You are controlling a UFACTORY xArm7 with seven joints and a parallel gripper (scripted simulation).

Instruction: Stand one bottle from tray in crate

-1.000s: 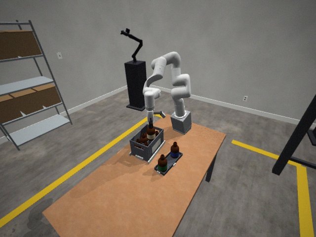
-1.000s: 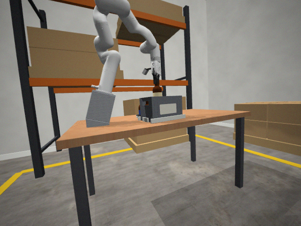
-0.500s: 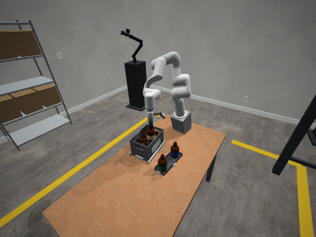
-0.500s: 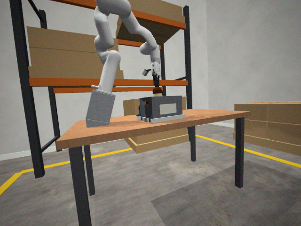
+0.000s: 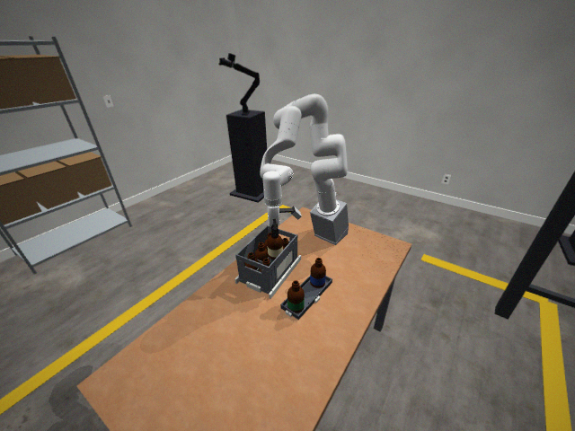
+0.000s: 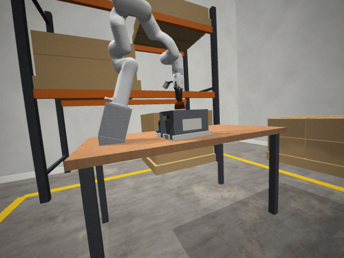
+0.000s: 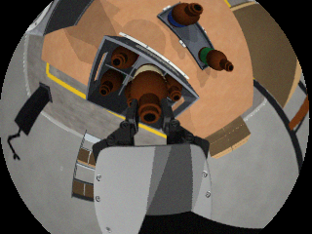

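Now: hand 7 cm above the bottle. Also, from my hand: crate (19 cm below, 4 cm to the right); then dark tray (26 cm below, 20 cm to the left, 6 cm ahead).
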